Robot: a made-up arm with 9 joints. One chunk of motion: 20 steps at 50 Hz.
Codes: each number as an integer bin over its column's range. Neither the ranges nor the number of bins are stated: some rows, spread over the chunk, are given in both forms.
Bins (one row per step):
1: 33 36 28 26 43 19
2: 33 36 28 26 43 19
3: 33 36 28 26 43 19
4: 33 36 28 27 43 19
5: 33 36 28 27 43 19
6: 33 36 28 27 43 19
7: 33 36 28 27 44 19
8: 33 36 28 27 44 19
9: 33 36 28 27 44 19
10: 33 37 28 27 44 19
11: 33 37 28 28 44 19
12: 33 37 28 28 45 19
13: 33 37 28 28 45 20
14: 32 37 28 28 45 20
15: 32 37 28 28 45 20
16: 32 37 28 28 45 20
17: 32 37 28 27 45 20
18: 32 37 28 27 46 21
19: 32 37 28 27 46 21
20: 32 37 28 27 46 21
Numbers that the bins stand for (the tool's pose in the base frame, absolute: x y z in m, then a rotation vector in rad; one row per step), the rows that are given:
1: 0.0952 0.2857 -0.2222 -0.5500 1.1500 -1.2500
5: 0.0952 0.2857 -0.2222 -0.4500 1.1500 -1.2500
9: 0.0952 0.2857 -0.2222 -0.4500 1.2500 -1.2500
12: 0.0952 0.3492 -0.2222 -0.3500 1.3500 -1.2500
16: 0.0317 0.3492 -0.2222 -0.3500 1.3500 -1.1500
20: 0.0317 0.3492 -0.2222 -0.4500 1.4500 -1.0500
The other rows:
2: 0.0952 0.2857 -0.2222 -0.5500 1.1500 -1.2500
3: 0.0952 0.2857 -0.2222 -0.5500 1.1500 -1.2500
4: 0.0952 0.2857 -0.2222 -0.4500 1.1500 -1.2500
6: 0.0952 0.2857 -0.2222 -0.4500 1.1500 -1.2500
7: 0.0952 0.2857 -0.2222 -0.4500 1.2500 -1.2500
8: 0.0952 0.2857 -0.2222 -0.4500 1.2500 -1.2500
10: 0.0952 0.3492 -0.2222 -0.4500 1.2500 -1.2500
11: 0.0952 0.3492 -0.2222 -0.3500 1.2500 -1.2500
13: 0.0952 0.3492 -0.2222 -0.3500 1.3500 -1.1500
14: 0.0317 0.3492 -0.2222 -0.3500 1.3500 -1.1500
15: 0.0317 0.3492 -0.2222 -0.3500 1.3500 -1.1500
17: 0.0317 0.3492 -0.2222 -0.4500 1.3500 -1.1500
18: 0.0317 0.3492 -0.2222 -0.4500 1.4500 -1.0500
19: 0.0317 0.3492 -0.2222 -0.4500 1.4500 -1.0500

